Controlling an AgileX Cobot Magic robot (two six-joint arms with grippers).
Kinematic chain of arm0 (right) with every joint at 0, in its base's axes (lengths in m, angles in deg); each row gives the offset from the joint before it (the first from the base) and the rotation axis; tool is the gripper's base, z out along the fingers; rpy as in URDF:
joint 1: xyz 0 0 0.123 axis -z
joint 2: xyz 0 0 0 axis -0.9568 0.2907 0
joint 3: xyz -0.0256 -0.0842 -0.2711 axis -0.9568 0.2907 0
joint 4: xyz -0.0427 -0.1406 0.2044 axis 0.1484 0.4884 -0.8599
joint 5: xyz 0 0 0 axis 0.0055 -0.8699 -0.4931
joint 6: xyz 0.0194 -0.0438 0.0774 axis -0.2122 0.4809 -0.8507
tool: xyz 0 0 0 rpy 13.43 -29 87.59
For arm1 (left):
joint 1: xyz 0 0 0.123 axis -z
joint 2: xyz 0 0 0 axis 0.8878 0.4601 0
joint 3: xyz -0.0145 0.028 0.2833 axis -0.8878 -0.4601 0
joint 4: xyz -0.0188 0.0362 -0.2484 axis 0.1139 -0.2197 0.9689
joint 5: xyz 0 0 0 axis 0.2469 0.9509 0.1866
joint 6: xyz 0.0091 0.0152 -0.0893 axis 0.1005 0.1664 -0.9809
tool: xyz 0 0 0 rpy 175.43 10.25 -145.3
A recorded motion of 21 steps. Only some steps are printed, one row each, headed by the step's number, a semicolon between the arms.
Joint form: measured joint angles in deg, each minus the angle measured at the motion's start. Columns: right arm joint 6, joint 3, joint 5, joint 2, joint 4, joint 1; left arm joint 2, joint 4, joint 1, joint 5, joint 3, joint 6.
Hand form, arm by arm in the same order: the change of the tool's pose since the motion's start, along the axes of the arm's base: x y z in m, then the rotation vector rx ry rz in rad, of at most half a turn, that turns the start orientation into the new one. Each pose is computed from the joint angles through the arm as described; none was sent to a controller.
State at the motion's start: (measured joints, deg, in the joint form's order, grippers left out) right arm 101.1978 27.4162 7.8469 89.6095 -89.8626 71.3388; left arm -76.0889 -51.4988 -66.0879 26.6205 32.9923 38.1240
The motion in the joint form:
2: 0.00 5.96 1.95 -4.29 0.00 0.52; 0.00 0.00 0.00 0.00 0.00 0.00
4: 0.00 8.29 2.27 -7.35 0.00 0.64; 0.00 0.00 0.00 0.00 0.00 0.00
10: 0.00 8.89 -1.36 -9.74 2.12 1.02; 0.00 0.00 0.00 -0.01 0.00 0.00
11: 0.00 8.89 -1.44 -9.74 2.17 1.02; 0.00 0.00 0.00 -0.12 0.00 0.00
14: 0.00 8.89 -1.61 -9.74 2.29 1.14; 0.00 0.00 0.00 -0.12 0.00 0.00
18: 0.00 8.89 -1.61 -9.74 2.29 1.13; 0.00 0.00 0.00 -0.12 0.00 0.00
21: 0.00 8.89 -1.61 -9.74 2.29 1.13; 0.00 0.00 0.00 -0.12 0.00 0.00
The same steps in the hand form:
2: -0.0045 -0.0015 -0.0275 0.0005 -0.0037 -0.0178; 0.0000 0.0000 0.0000 0.0000 0.0000 0.0000
4: -0.0078 -0.0018 -0.0376 0.0011 -0.0219 -0.0213; 0.0000 0.0000 0.0000 0.0000 0.0000 0.0000
10: -0.0113 -0.0016 -0.0444 -0.0375 0.0074 -0.0148; 0.0000 0.0000 0.0000 0.0000 -0.0002 0.0000
11: -0.0113 -0.0016 -0.0446 -0.0384 0.0087 -0.0145; 0.0000 0.0000 0.0002 0.0001 -0.0021 -0.0001
14: -0.0113 -0.0017 -0.0448 -0.0406 0.0116 -0.0161; 0.0000 0.0000 0.0002 0.0001 -0.0021 -0.0001
18: -0.0113 -0.0017 -0.0448 -0.0406 0.0116 -0.0159; 0.0000 0.0000 0.0002 0.0001 -0.0021 -0.0001
21: -0.0113 -0.0017 -0.0448 -0.0406 0.0116 -0.0159; 0.0000 0.0000 0.0002 0.0001 -0.0021 -0.0001

